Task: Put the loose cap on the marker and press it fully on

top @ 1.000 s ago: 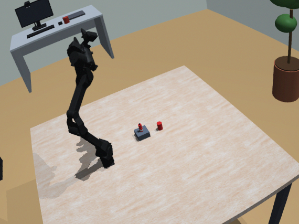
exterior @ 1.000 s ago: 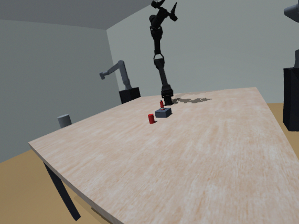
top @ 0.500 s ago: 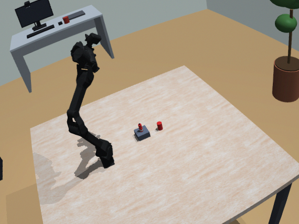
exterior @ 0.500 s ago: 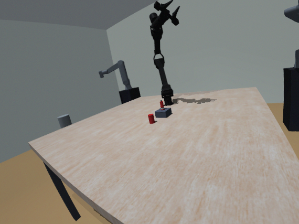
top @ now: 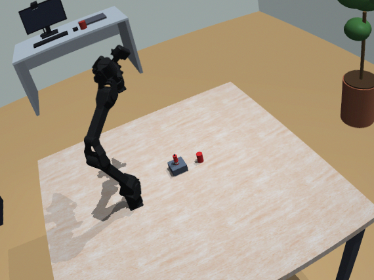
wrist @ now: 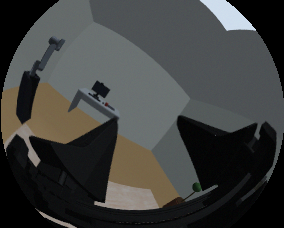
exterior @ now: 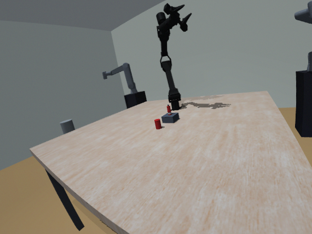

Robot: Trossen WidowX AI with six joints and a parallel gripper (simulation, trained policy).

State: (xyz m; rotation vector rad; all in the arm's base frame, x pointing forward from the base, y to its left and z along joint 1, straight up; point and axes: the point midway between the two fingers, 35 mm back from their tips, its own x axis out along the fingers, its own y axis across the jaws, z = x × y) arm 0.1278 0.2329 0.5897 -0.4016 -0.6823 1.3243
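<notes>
My gripper tip is now 57 cm above the red cap, 24 cm short of it and 18 cm to the left of it. From my gripper tip the other things lie so: red marker (52 cm below, 17 cm to the right, 13 cm ahead); then grey-blue holder block (58 cm below, 17 cm to the right, 13 cm ahead).
</notes>
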